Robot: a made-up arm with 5 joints.
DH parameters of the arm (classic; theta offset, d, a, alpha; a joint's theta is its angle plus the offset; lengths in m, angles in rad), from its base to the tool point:
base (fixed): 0 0.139 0 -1.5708
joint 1: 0 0.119 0.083 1.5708
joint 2: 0 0.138 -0.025 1.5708
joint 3: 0 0.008 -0.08 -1.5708
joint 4: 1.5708 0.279 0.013 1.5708
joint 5: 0 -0.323 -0.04 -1.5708
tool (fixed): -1.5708 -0.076 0 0
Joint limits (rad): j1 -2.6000..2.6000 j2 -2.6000..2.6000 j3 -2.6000..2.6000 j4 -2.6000..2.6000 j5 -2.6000..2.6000
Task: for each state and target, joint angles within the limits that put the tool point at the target. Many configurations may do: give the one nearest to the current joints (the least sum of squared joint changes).
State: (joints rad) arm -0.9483 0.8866 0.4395 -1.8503 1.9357
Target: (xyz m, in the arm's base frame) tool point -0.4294 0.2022 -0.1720
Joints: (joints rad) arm -1.6556 0.8474 0.0521 -1.1532 2.6000
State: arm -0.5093 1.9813 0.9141 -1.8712 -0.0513
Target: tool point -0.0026 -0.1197 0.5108
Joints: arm 0.0080 2.3378 0.9531 -2.4151 -0.0479
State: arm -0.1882 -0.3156 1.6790 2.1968 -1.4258
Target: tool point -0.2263 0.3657 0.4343
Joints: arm 0.0062 -0.9700 1.7966 2.6000 -1.4618
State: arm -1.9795 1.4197 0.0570 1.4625 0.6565
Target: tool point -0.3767 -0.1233 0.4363
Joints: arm -1.7857 1.3766 0.1943 1.5151 0.6145
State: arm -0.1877 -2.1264 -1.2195 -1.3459 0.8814
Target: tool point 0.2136 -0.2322 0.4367
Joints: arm 0.0584 -2.2824 -1.5217 -1.0825 1.3815
